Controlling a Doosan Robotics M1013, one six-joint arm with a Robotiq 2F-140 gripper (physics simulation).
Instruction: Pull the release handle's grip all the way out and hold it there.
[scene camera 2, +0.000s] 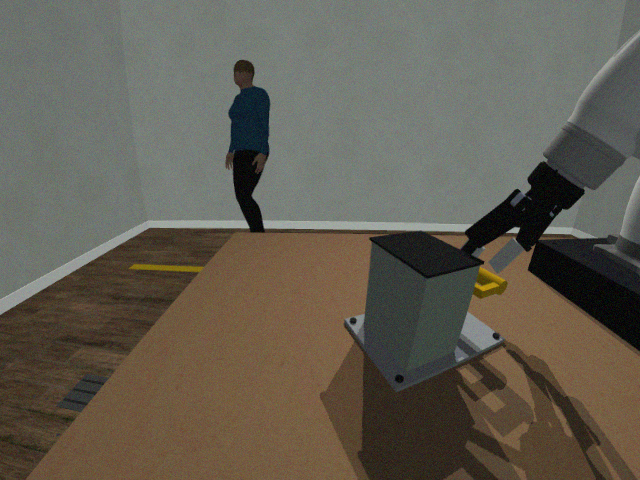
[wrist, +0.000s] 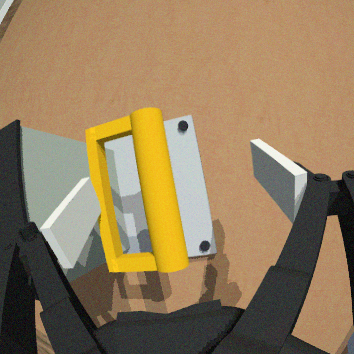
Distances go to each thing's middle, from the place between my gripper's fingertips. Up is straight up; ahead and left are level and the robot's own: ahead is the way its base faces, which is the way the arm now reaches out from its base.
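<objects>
Base plate (scene camera 2: 476, 337): 60 mm left of my hand, 90 mm ahead, 100 mm below.
</objects>
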